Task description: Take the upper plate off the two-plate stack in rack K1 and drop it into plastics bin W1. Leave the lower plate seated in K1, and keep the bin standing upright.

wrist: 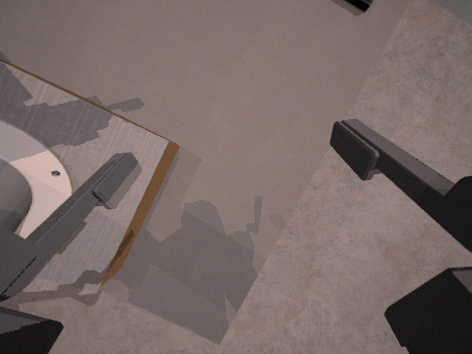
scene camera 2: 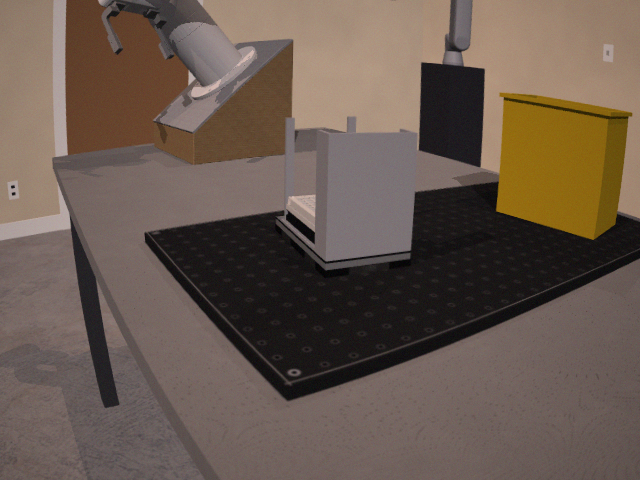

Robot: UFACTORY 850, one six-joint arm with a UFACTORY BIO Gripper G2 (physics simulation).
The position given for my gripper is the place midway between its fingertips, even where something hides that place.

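Observation:
My gripper (wrist: pixel 229 147), visible. Yellow plastics bin W1 (scene camera 2: pixel 561 165), visible; out of frame in the wrist view. White plate (scene camera 2: pixel 303 207), visible; in the wrist view, out of frame.

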